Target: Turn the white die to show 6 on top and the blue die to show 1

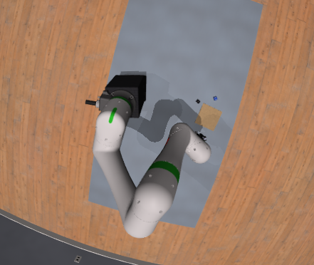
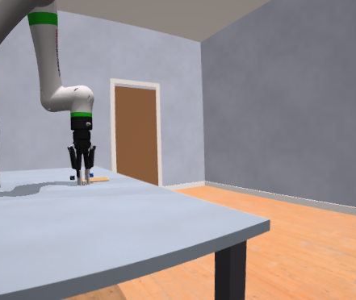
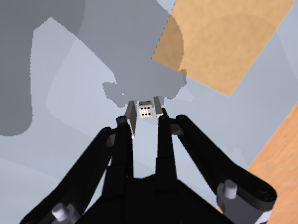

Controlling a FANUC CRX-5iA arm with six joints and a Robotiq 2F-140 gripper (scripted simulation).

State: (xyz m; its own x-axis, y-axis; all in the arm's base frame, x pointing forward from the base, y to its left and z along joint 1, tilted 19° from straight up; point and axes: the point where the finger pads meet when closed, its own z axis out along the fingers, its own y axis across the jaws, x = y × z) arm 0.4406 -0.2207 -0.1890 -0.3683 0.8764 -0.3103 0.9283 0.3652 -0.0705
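Now: the white die 2 cm below my hand. From my hand the other things lie so: blue die: 9 cm ahead, 26 cm to the left, 2 cm below; then black die: 1 cm behind, 21 cm to the left, 2 cm below; then tan mat: 8 cm ahead, 13 cm to the left, 3 cm below.
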